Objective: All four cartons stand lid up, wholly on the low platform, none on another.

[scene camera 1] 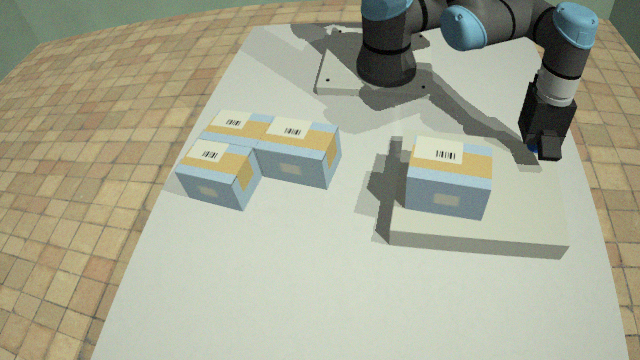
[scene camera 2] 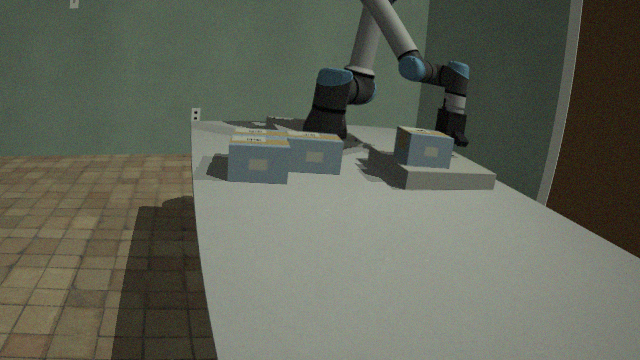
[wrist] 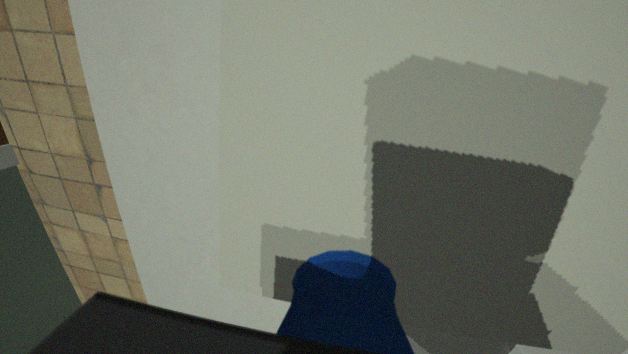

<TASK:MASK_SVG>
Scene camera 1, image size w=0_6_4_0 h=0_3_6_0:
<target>low grey platform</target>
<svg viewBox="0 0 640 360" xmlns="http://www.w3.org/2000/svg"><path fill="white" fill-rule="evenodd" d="M404 129L389 245L560 260L570 247L555 161L538 160L538 153L531 152L527 148L527 144L524 144L522 141ZM415 135L492 147L492 189L481 221L405 209L406 180Z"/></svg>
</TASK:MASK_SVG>
